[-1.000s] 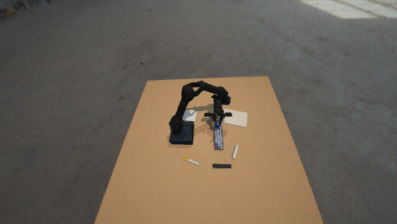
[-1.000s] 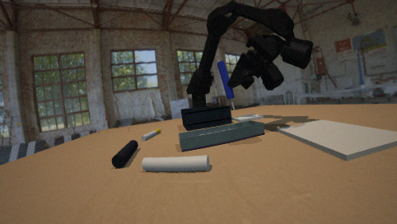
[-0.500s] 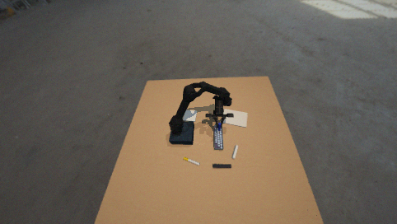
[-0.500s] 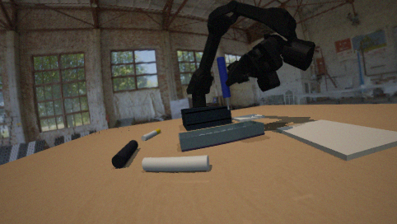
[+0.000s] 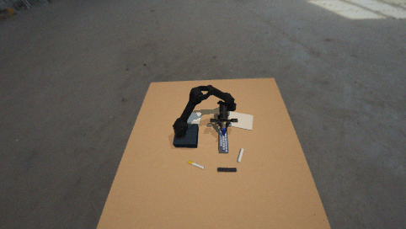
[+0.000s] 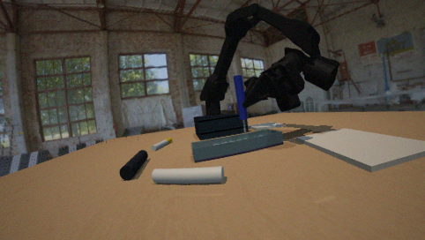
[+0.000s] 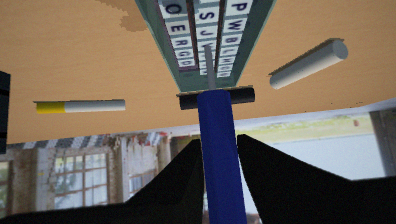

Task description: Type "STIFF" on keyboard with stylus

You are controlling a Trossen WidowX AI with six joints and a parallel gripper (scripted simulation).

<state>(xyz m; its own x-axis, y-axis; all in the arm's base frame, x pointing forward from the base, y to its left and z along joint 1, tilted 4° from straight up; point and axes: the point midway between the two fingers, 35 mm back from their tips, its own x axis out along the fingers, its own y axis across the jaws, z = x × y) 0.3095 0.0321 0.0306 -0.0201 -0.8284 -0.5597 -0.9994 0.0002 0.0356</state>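
My gripper tip is now 10 mm above the blue stylus. The rest, counted from my gripper tip: flat white pad (140 mm ahead, 150 mm to the left, 90 mm below); then black cylinder (20 mm ahead, 230 mm to the right, 80 mm below); then yellow-tipped white marker (200 mm behind, 200 mm to the right, 80 mm below).
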